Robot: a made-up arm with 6 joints.
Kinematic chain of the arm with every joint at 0, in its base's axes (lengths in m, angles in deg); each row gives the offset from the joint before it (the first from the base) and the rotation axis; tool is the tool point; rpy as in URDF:
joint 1: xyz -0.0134 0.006 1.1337 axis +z
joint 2: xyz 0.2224 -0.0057 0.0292 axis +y
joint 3: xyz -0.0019 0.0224 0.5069 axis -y
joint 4: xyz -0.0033 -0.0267 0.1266 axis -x
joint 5: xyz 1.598 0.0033 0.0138 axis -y
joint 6: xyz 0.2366 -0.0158 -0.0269 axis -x
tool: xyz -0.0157 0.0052 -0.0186 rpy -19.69 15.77 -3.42
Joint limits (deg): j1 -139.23..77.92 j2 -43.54..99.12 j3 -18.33..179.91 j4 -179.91..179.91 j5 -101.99..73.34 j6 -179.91..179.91
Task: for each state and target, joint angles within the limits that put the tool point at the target. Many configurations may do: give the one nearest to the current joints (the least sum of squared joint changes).
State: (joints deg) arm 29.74 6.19 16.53 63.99 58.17 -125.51
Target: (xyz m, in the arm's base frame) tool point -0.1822 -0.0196 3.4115
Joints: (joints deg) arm 42.46 -24.57 63.82 54.55 34.53 -125.22
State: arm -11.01 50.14 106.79 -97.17 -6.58 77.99
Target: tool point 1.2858 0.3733 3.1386
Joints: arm 13.12 49.74 112.14 -97.61 -12.60 77.60
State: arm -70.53 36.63 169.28 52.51 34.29 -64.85
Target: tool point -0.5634 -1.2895 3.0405
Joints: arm -115.09 65.74 127.08 52.40 23.05 -63.74
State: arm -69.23 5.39 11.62 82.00 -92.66 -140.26
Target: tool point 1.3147 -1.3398 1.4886
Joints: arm -38.91 11.22 1.44 80.04 -95.02 -140.01
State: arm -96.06 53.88 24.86 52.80 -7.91 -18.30
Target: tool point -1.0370 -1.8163 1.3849
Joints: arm -116.30 13.26 2.84 51.45 -27.53 -17.74
